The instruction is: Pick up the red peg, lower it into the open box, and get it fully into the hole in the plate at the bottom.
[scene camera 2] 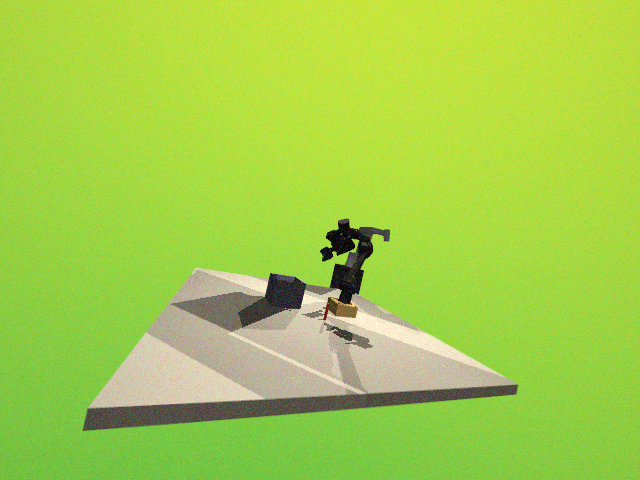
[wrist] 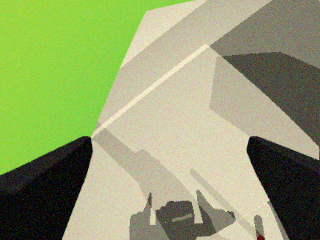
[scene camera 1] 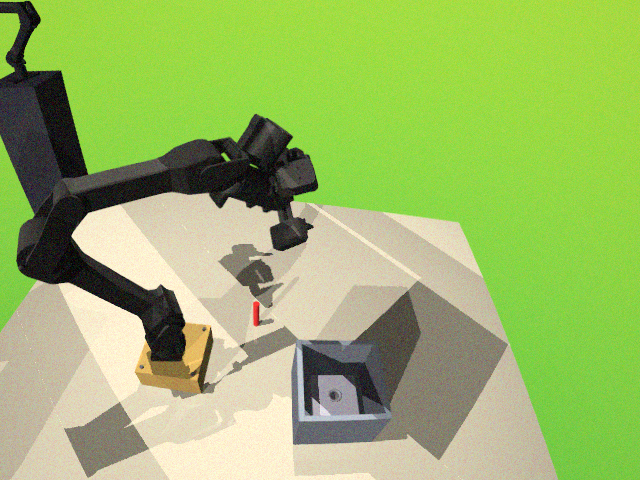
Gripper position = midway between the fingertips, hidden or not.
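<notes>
The gripper (scene camera 1: 306, 206) and a light plate (scene camera 1: 328, 394) visible. Scene camera 2: light plate hidden there by a grey box. The gripper again (wrist: 172, 144). In the wrist view, light plate out of frame.
</notes>
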